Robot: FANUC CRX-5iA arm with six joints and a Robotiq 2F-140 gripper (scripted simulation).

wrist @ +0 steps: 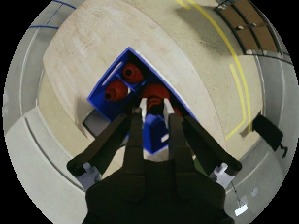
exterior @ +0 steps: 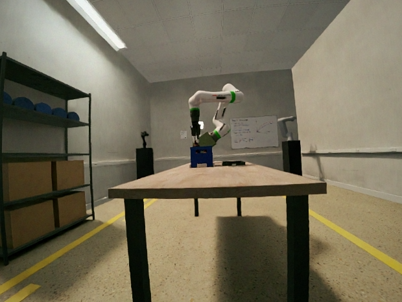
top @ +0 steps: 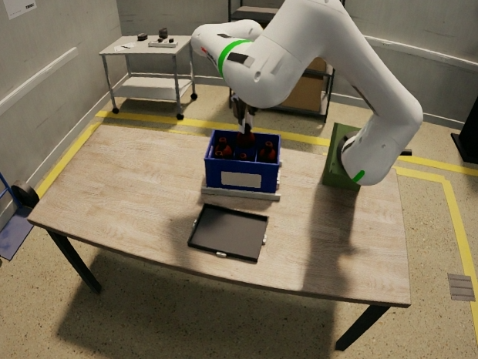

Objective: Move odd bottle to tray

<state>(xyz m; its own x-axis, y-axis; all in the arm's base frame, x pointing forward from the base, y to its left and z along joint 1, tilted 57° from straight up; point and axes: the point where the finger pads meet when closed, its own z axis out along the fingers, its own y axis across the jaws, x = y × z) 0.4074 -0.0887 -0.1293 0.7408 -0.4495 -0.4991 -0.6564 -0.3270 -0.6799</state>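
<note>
The bottle is 9 cm below my hand. Also, from my hand: dark tray: 33 cm to the left, 24 cm below; blue crate: 4 cm to the left, 17 cm below.
</note>
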